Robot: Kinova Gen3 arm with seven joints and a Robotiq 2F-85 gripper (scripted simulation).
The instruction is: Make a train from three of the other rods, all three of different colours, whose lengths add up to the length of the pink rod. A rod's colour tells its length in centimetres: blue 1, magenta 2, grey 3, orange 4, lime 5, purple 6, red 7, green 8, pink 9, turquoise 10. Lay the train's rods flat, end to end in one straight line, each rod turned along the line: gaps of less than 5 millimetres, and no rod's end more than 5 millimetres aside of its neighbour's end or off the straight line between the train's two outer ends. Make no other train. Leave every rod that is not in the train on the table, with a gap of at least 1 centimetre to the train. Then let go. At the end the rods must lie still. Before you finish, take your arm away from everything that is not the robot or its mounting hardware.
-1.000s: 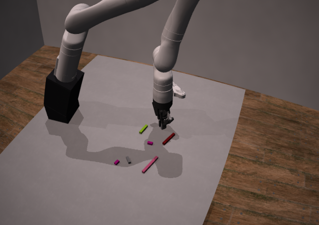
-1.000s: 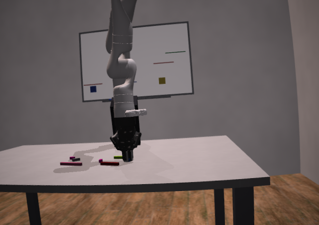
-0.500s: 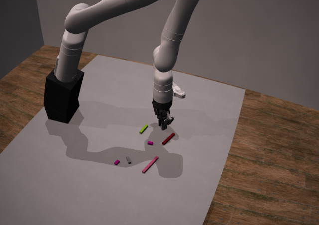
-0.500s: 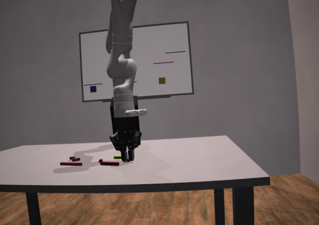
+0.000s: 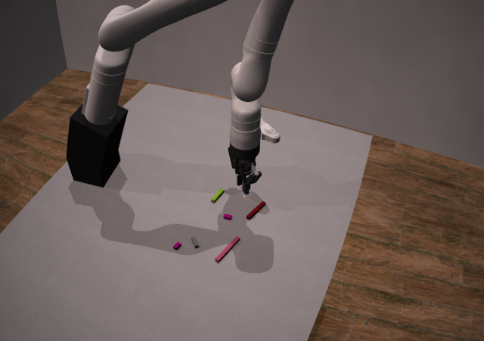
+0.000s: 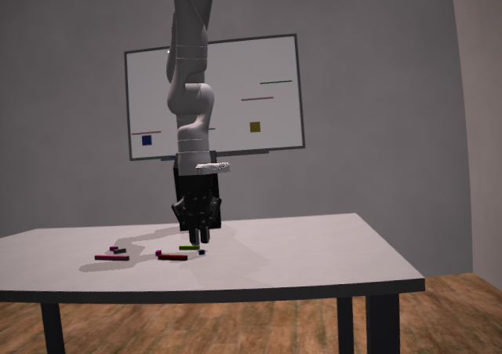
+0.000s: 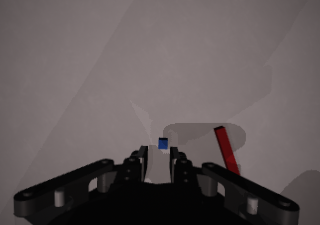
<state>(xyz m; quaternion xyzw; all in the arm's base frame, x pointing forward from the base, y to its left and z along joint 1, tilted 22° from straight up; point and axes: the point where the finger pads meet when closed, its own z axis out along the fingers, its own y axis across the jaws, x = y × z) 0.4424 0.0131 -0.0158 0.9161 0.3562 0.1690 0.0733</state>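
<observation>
The blue rod is 1 cm ahead of my hand and 4 cm below it. The rest, counted from my hand: lime rod: 6 cm behind, 3 cm to the right, 4 cm below; then pink rod: 1 cm ahead, 21 cm to the right, 4 cm below; then red rod: 5 cm ahead, 6 cm to the right, 4 cm below.
</observation>
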